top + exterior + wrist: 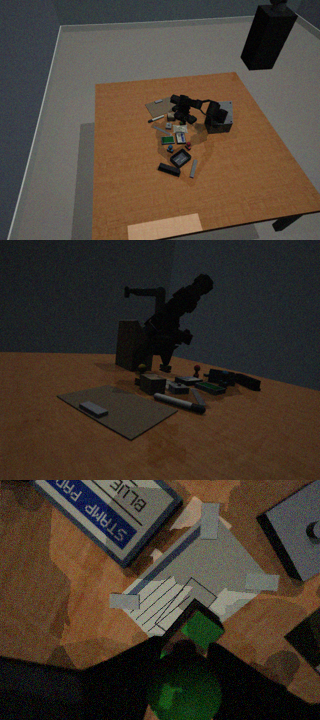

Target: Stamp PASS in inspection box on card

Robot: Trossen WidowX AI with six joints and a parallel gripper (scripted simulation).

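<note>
Right now my gripper tip is 19 cm short of the marker, 10 cm to the left of it and 5 cm above it. Also, from my gripper tip: card 1 cm ahead, 1 cm to the left, 7 cm below; then yellow stamp 1 cm behind, 9 cm to the right, 4 cm below; then green stamp right at my gripper tip.
</note>
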